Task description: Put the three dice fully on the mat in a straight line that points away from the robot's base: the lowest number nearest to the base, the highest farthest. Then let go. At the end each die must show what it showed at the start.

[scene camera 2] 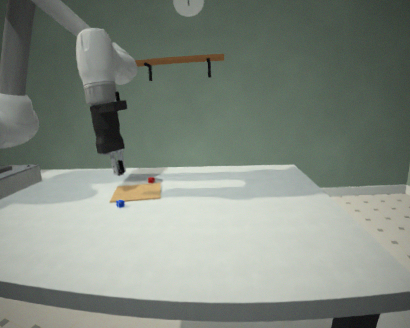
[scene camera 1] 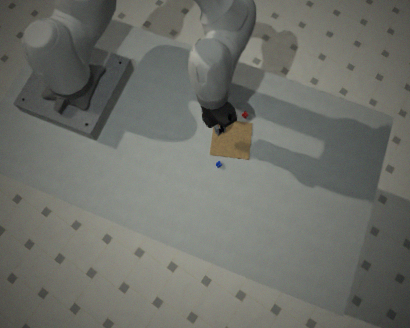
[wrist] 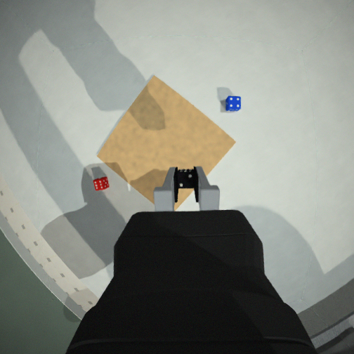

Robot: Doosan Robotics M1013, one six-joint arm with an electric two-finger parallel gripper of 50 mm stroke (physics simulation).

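Places are measured from the arm's base along level axes (x left, y down, z back), in metres.
Pixels of known places: gripper, between the fingertips: [scene camera 2: 119, 172] [scene camera 1: 220, 131]; arm's base, origin of its link: [scene camera 1: 74, 83].
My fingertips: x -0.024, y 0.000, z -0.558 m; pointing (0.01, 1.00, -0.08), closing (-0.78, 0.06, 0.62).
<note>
Ahead of a thing's pixels: the offset from my fingertips to its top centre. Level surfaces: height alone.
My gripper [scene camera 1: 220, 130] [scene camera 2: 118, 170] [wrist: 185, 177] is shut on the black die [wrist: 186, 182], whose upper face shows two pips in the wrist view. It holds the die above the table, over the mat's corner region on the base side. The tan square mat @[dx +0.010, dy +0.061, dz -0.042 m] [scene camera 1: 230, 145] [scene camera 2: 140, 193] [wrist: 175, 132] lies flat. The blue die @[dx -0.098, dy +0.049, dz -0.026 m] [scene camera 1: 219, 164] [scene camera 2: 120, 204] [wrist: 233, 103] lies off the mat, its top showing four. The red die @[dx +0.113, dy +0.049, dz -0.065 m] [scene camera 1: 245, 115] [scene camera 2: 151, 180] [wrist: 101, 183] lies off the opposite side, its top seeming to show six.
The robot's base plate [scene camera 1: 75, 119] stands on the table @[dy +0.065 m] [scene camera 1: 200, 210] [scene camera 2: 225, 250], left of the mat in the first scene view. A wooden wall shelf [scene camera 2: 180, 59] hangs behind the table. Arm shadows fall across the table and part of the mat.
</note>
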